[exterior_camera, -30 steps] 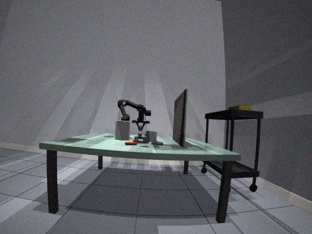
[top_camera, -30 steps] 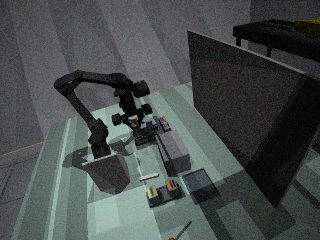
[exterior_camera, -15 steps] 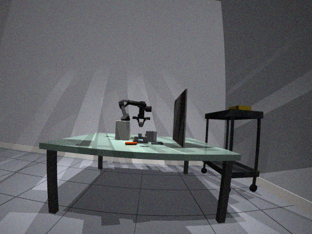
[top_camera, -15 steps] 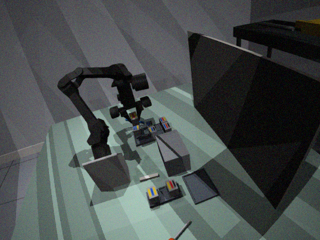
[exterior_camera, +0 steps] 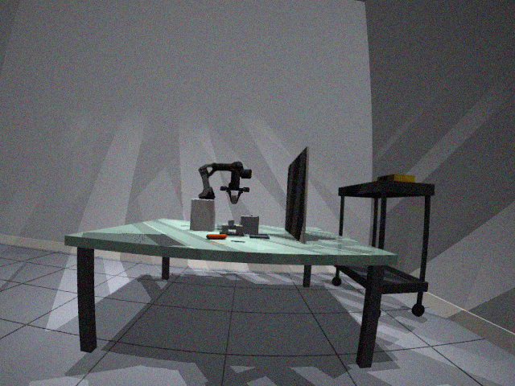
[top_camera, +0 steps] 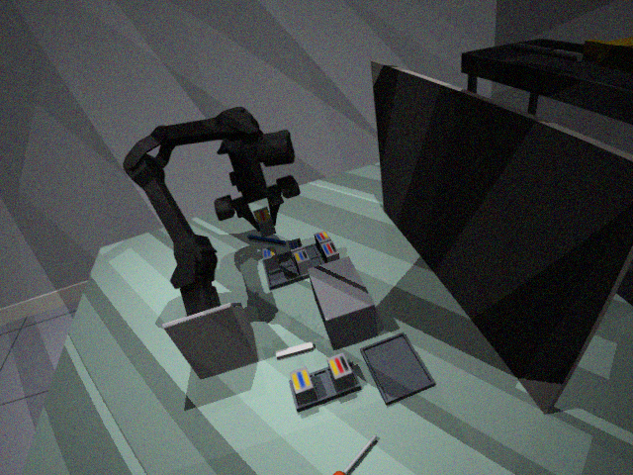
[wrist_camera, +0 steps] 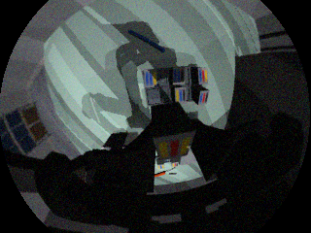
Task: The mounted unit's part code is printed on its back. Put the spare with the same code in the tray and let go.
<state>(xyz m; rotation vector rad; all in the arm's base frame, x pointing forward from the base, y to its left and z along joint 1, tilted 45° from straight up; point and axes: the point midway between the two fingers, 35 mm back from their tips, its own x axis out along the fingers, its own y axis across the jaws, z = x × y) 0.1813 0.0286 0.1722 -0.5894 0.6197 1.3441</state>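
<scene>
The dark flat tray is 110 mm ahead of my gripper tip, 360 mm to the right of it and 170 mm below it. From my gripper tip the other things lie so: spare: 30 mm above; blue pen: 10 mm ahead, 200 mm to the left, 170 mm below; mounted unit: 90 mm ahead, 180 mm to the right, 120 mm below.
</scene>
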